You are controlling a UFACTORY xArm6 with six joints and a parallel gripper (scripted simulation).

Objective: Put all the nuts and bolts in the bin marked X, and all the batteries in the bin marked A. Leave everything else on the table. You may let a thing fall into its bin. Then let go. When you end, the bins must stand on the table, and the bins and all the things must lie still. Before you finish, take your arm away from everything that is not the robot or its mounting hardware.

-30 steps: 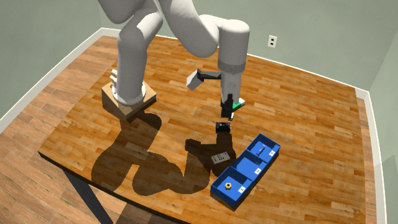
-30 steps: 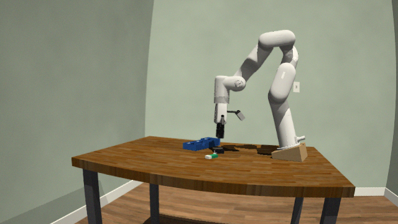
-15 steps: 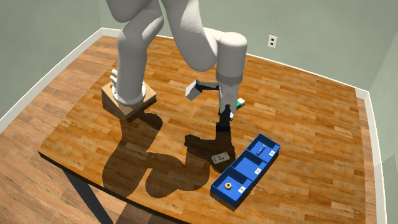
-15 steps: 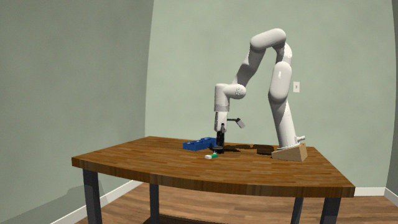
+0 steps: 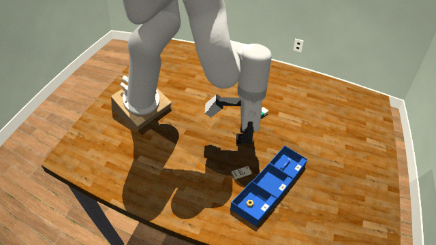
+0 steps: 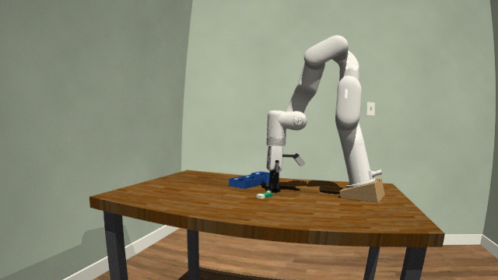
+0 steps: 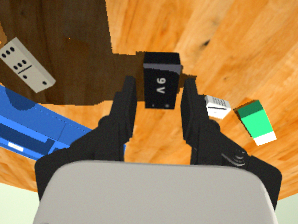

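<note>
Now: the black block battery 3 cm below my hand and 1 cm ahead of it. Also, from my hand: white eraser 13 cm to the left, 3 cm below; then white domino 11 cm to the right, 4 cm ahead, 3 cm below; then grey piece 6 cm to the left, 3 cm below.
</note>
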